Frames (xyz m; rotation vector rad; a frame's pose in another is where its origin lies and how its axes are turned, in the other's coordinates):
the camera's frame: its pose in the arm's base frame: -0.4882 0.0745 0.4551 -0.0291 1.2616 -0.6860
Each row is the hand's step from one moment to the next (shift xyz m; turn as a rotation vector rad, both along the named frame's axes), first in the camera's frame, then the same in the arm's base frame.
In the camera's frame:
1: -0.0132 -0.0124 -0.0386 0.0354 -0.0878 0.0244
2: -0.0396 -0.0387 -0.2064 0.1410 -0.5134 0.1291
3: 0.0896 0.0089 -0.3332 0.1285 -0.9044 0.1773
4: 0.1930 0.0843 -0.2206 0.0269 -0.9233 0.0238
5: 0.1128 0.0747 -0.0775 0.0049 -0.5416 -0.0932
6: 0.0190 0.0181 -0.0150 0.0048 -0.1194 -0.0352
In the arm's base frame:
1: -0.0414 0.0098 0.0033 -0.0140 -0.0961 0.0112
2: -0.2044 0.0591 -0.0195 -0.1027 -0.5250 0.1181
3: -0.2767 0.0777 -0.1911 -0.2410 -0.8491 0.2947
4: -0.1293 0.0490 -0.2718 -0.3982 -0.7619 0.3386
5: -0.0187 0.0314 -0.1516 -0.3292 -0.4048 0.1725
6: -0.0023 0.0104 -0.0283 -0.0850 -0.0860 0.0300

